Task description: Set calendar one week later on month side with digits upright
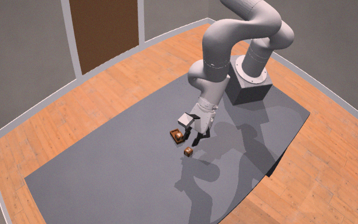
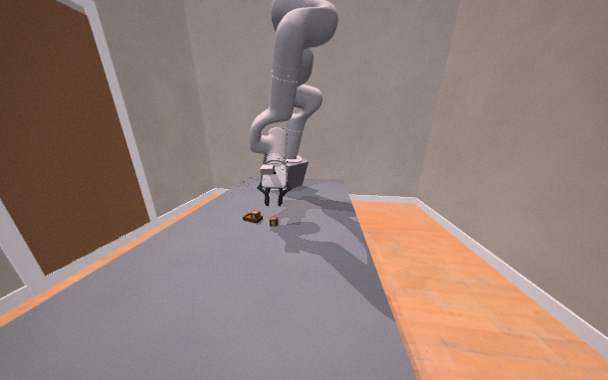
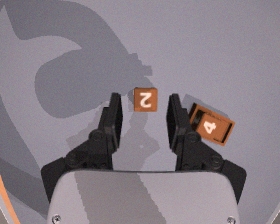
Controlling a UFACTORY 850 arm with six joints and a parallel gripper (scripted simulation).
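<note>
Now: the number cube 10 mm ahead of my hand and 90 mm below it. Round my hand: brown wooden calendar tray (10 mm behind, 100 mm to the right, 90 mm below).
</note>
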